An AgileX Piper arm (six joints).
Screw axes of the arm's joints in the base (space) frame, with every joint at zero. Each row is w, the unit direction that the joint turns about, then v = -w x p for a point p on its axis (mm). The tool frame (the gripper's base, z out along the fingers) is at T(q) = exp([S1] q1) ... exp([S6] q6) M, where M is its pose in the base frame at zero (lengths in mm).
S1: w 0 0 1 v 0 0 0
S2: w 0 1 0 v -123 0 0
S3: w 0 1 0 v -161.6 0 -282.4
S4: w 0.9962 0 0.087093 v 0 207.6 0
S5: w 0 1 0 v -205.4 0 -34.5
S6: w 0.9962 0 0.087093 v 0 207.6 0
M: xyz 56.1 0 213.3 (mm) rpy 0 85 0 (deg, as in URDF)
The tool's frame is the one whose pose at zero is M.
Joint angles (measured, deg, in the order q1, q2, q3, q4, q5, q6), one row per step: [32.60 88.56 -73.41 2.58 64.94 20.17]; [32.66 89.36 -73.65 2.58 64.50 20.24]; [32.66 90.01 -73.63 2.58 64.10 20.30]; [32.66 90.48 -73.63 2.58 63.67 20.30]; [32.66 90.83 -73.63 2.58 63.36 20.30]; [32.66 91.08 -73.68 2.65 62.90 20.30]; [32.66 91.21 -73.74 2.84 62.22 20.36]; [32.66 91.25 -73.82 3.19 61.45 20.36]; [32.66 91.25 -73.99 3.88 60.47 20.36]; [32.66 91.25 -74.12 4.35 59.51 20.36]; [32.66 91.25 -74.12 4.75 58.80 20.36]
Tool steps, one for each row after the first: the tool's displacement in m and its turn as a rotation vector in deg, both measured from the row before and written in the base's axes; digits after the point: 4 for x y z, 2 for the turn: [0.0028 0.0022 -0.0030 -0.05 0.11 -0.03]; [0.0021 0.0013 -0.0035 -0.14 0.24 -0.08]; [0.0017 0.0011 -0.0024 -0.03 0.03 -0.02]; [0.0012 0.0008 -0.0018 -0.02 0.03 -0.01]; [0.0012 0.0009 -0.0010 0.19 -0.18 -0.04]; [0.0012 0.0010 -0.0001 0.49 -0.41 -0.13]; [0.0010 0.0012 0.0005 0.72 -0.50 -0.12]; [0.0011 0.0018 0.0013 1.18 -0.61 -0.21]; [0.0011 0.0014 0.0011 0.96 -0.68 -0.17]; [0.0006 0.0010 0.0004 0.70 -0.39 -0.14]
